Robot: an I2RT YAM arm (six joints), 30 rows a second.
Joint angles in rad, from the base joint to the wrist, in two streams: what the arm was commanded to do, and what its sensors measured. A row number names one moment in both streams.
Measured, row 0: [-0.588 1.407 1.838 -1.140 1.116 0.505]
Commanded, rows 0 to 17: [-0.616 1.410 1.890 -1.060 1.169 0.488]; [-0.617 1.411 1.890 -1.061 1.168 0.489]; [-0.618 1.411 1.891 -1.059 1.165 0.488]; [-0.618 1.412 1.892 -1.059 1.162 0.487]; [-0.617 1.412 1.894 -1.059 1.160 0.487]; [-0.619 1.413 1.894 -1.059 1.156 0.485]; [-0.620 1.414 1.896 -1.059 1.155 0.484]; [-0.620 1.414 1.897 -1.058 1.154 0.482]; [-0.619 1.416 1.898 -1.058 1.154 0.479]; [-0.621 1.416 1.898 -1.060 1.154 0.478]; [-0.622 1.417 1.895 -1.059 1.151 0.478]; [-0.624 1.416 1.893 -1.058 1.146 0.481]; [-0.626 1.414 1.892 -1.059 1.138 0.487]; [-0.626 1.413 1.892 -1.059 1.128 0.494]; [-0.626 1.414 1.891 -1.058 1.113 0.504]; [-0.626 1.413 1.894 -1.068 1.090 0.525]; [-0.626 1.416 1.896 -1.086 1.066 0.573]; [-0.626 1.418 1.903 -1.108 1.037 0.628]
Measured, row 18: [-0.593 1.406 1.852 -1.196 1.048 0.502]
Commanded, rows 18 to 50: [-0.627 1.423 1.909 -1.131 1.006 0.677]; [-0.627 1.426 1.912 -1.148 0.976 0.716]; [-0.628 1.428 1.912 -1.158 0.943 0.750]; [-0.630 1.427 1.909 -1.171 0.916 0.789]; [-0.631 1.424 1.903 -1.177 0.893 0.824]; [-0.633 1.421 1.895 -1.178 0.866 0.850]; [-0.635 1.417 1.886 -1.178 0.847 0.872]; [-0.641 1.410 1.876 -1.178 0.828 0.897]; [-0.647 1.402 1.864 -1.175 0.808 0.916]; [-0.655 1.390 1.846 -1.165 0.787 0.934]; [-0.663 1.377 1.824 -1.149 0.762 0.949]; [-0.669 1.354 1.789 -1.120 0.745 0.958]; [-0.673 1.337 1.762 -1.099 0.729 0.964]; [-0.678 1.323 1.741 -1.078 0.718 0.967]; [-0.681 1.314 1.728 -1.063 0.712 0.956]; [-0.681 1.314 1.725 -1.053 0.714 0.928]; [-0.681 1.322 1.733 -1.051 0.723 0.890]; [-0.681 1.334 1.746 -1.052 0.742 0.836]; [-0.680 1.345 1.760 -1.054 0.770 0.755]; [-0.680 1.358 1.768 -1.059 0.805 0.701]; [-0.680 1.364 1.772 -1.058 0.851 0.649]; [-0.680 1.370 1.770 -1.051 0.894 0.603]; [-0.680 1.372 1.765 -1.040 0.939 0.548]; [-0.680 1.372 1.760 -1.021 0.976 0.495]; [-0.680 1.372 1.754 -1.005 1.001 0.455]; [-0.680 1.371 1.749 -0.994 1.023 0.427]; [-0.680 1.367 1.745 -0.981 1.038 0.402]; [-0.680 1.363 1.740 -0.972 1.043 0.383]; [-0.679 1.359 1.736 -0.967 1.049 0.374]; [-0.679 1.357 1.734 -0.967 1.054 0.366]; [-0.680 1.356 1.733 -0.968 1.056 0.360]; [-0.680 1.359 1.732 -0.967 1.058 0.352]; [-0.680 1.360 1.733 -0.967 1.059 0.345]
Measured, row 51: [-0.672 1.382 1.729 -1.085 0.947 0.445]
